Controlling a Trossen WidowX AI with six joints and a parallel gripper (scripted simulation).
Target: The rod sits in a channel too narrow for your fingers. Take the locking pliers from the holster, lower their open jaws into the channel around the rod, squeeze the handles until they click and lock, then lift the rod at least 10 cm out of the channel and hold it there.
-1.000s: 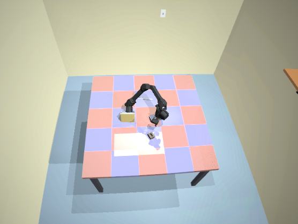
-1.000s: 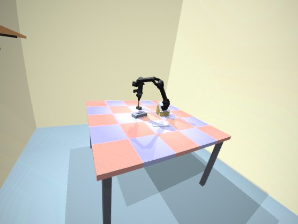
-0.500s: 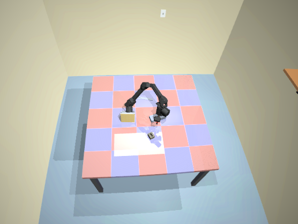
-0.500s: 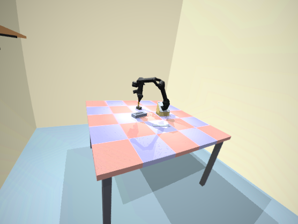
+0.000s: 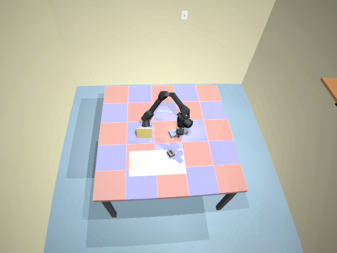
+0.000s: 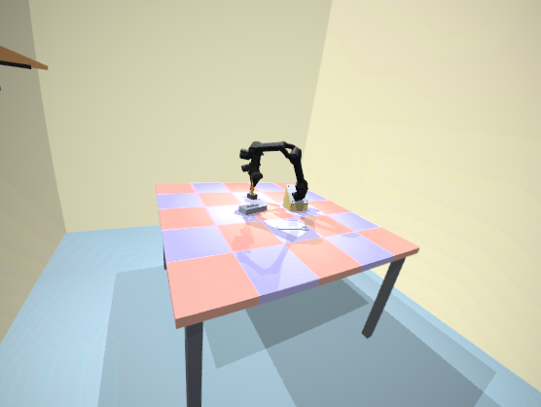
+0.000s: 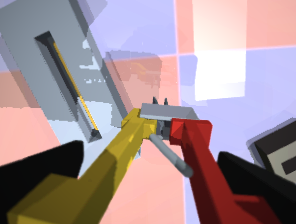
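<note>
The grey channel block lies 130 mm below my gripper tip, 70 mm to the left of it and 20 mm ahead of it. Also, from my gripper tip: brass rod (140 mm below, 70 mm to the left, 20 mm ahead); then holster (140 mm to the right, 130 mm below, 100 mm behind); then yellow handle (20 mm to the left).
</note>
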